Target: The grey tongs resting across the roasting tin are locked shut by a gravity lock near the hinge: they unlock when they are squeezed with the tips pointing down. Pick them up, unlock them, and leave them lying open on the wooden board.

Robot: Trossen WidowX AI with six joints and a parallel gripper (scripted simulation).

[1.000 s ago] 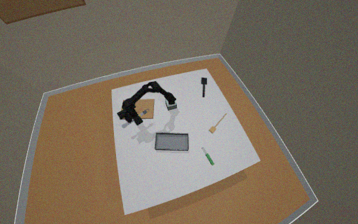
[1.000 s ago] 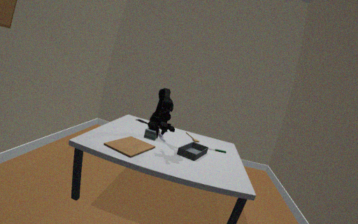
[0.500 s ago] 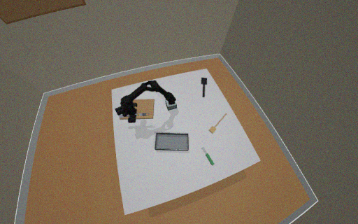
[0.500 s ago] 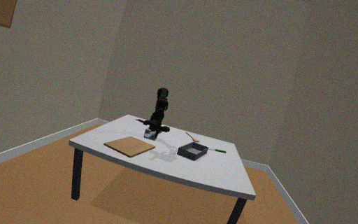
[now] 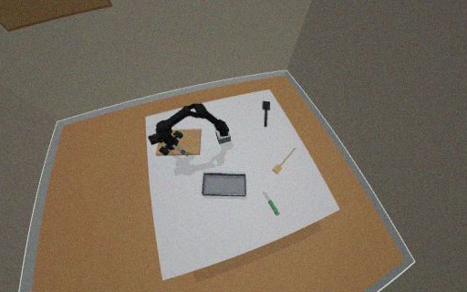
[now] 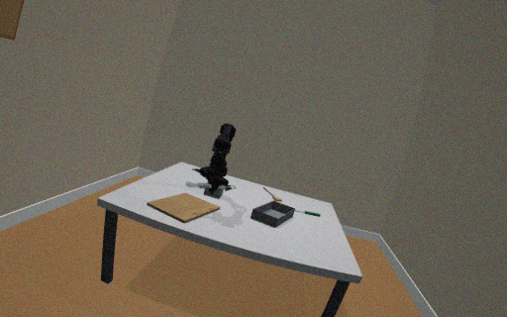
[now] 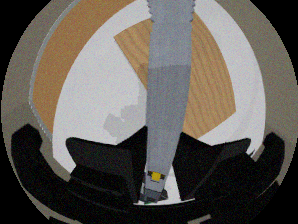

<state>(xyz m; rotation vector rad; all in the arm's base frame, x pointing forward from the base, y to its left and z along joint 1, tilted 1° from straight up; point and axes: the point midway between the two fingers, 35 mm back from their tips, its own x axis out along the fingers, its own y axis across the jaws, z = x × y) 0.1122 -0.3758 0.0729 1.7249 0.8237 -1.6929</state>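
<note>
Right now my gripper tip is 12 cm past the wooden board and 12 cm above it. The rest, counted from my gripper tip: roasting tin (32 cm to the left, 29 cm ahead, 10 cm below); then black spatula (82 cm to the left, 35 cm behind, 12 cm below); then green-handled tool (63 cm to the left, 46 cm ahead, 12 cm below).
</note>
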